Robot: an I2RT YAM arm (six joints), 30 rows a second.
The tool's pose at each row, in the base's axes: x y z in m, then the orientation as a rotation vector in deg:
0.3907 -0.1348 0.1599 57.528 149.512 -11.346
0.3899 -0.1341 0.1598 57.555 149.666 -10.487
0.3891 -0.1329 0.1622 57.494 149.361 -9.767
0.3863 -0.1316 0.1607 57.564 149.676 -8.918
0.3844 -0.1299 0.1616 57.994 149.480 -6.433
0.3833 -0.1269 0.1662 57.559 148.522 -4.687
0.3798 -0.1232 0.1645 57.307 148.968 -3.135
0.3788 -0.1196 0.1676 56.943 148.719 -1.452
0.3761 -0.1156 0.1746 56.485 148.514 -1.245
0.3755 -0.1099 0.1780 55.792 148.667 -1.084
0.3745 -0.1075 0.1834 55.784 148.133 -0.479
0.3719 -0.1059 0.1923 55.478 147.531 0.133
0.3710 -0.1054 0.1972 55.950 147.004 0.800
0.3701 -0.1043 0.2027 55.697 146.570 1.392
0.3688 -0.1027 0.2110 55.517 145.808 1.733
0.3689 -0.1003 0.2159 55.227 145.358 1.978
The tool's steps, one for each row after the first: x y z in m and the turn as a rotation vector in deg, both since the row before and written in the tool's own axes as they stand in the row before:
0.0010 0.0000 -0.0003 -0.529 0.311 0.075
0.0005 0.0004 -0.0027 -0.570 -0.148 0.142
0.0033 -0.0009 0.0003 -0.468 0.472 0.054
0.0021 0.0000 -0.0017 -1.594 0.491 0.628
0.0011 0.0017 -0.0052 -1.513 -0.598 0.208
0.0054 0.0003 -0.0002 -0.956 0.675 -0.086
0.0020 0.0023 -0.0038 -1.258 0.069 0.043
0.0021 0.0020 -0.0080 -0.303 -0.268 -0.218
0.0029 0.0043 -0.0042 -0.228 -0.028 -0.468
0.0004 0.0018 -0.0057 -0.549 -0.333 0.208
-0.0003 0.0007 -0.0094 -0.646 -0.475 0.032
-0.0008 0.0005 -0.0049 -0.471 -0.170 0.532
-0.0006 0.0011 -0.0055 -0.576 -0.307 0.024
-0.0011 0.0017 -0.0083 -0.490 -0.642 0.115
-0.0004 0.0027 -0.0047 -0.366 -0.417 -0.046

